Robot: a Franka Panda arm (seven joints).
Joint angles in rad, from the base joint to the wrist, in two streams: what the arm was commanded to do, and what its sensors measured. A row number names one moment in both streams.
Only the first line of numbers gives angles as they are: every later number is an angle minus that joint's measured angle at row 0.
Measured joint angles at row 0: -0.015, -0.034, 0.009, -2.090, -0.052, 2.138, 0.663
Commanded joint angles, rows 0 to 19: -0.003, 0.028, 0.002, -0.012, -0.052, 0.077, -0.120; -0.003, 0.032, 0.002, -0.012, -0.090, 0.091, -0.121; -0.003, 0.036, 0.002, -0.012, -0.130, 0.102, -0.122; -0.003, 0.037, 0.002, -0.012, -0.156, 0.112, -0.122; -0.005, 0.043, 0.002, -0.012, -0.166, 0.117, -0.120; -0.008, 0.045, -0.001, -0.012, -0.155, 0.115, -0.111; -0.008, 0.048, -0.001, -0.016, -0.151, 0.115, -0.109; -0.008, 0.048, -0.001, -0.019, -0.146, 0.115, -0.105; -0.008, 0.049, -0.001, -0.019, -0.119, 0.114, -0.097; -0.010, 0.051, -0.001, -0.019, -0.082, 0.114, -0.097; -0.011, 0.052, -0.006, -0.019, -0.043, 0.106, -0.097; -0.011, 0.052, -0.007, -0.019, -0.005, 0.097, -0.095; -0.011, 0.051, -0.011, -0.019, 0.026, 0.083, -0.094; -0.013, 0.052, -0.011, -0.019, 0.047, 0.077, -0.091; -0.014, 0.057, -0.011, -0.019, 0.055, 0.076, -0.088; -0.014, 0.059, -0.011, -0.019, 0.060, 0.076, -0.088; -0.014, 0.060, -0.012, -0.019, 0.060, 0.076, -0.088; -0.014, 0.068, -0.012, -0.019, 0.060, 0.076, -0.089; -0.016, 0.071, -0.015, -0.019, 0.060, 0.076, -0.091; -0.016, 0.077, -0.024, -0.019, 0.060, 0.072, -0.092
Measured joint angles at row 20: -0.015, 0.063, -0.017, -0.014, 0.038, 0.089, -0.098
